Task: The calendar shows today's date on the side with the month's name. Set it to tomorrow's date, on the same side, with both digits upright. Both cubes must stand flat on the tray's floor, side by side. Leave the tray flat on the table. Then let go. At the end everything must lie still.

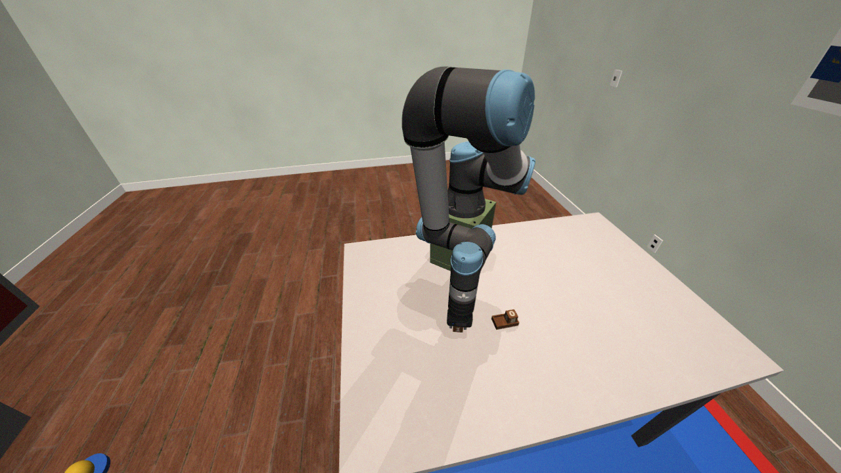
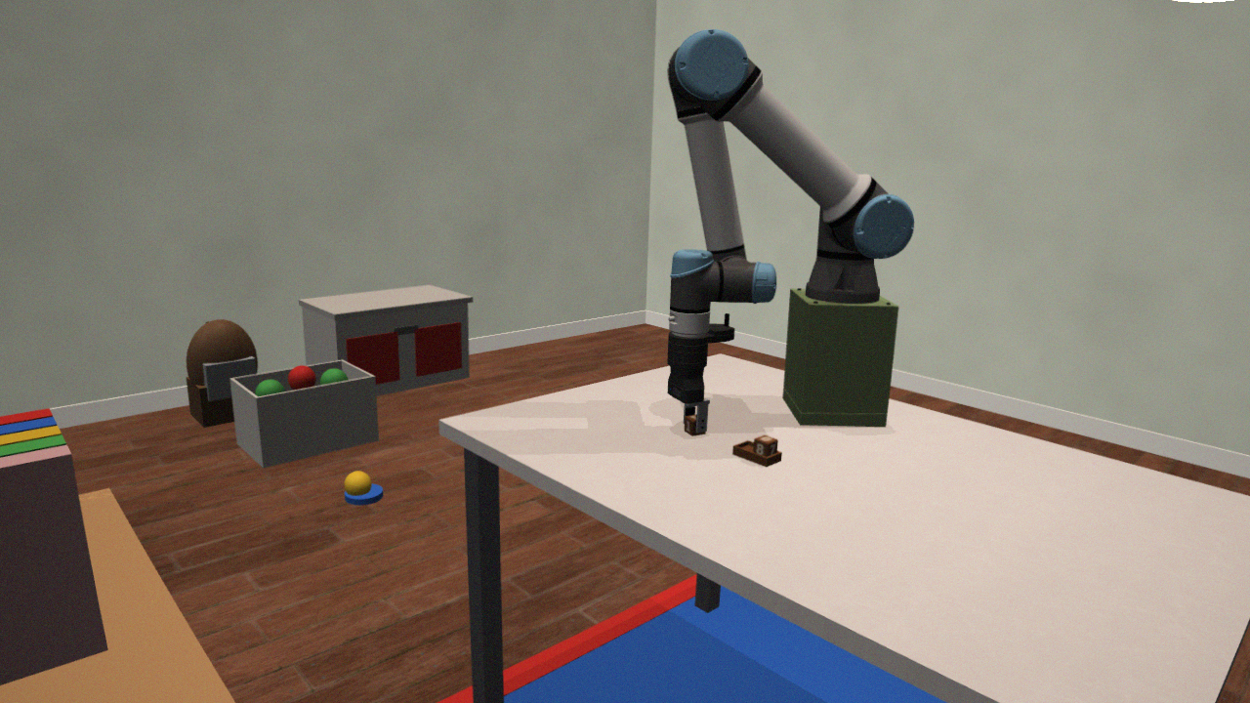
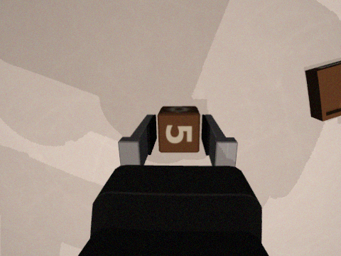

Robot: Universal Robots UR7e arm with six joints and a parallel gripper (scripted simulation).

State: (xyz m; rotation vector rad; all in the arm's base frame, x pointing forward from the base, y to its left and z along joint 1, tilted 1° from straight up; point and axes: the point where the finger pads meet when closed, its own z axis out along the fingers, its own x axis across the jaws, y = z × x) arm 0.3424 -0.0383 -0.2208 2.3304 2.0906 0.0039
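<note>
The brown cube lies 1 cm below my hand.
</note>
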